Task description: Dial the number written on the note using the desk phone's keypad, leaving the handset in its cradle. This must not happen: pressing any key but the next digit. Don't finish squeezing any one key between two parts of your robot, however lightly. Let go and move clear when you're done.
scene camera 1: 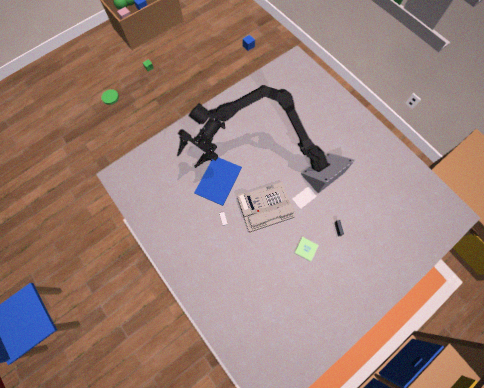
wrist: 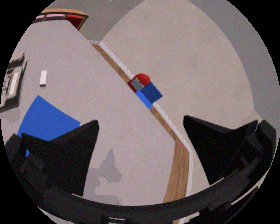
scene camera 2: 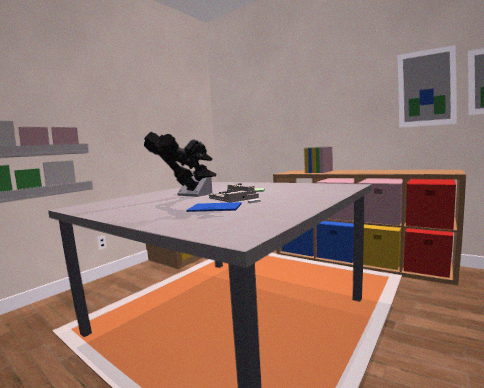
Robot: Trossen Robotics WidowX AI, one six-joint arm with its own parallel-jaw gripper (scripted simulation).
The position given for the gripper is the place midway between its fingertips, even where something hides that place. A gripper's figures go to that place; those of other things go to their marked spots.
Labels:
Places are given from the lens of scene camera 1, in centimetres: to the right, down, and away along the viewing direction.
gripper [scene camera 1: 186, 161]: -23, -13, 122
blue sheet [scene camera 1: 220, 176]: -10, -8, 138
beige desk phone [scene camera 1: 251, 203]: 4, 4, 131

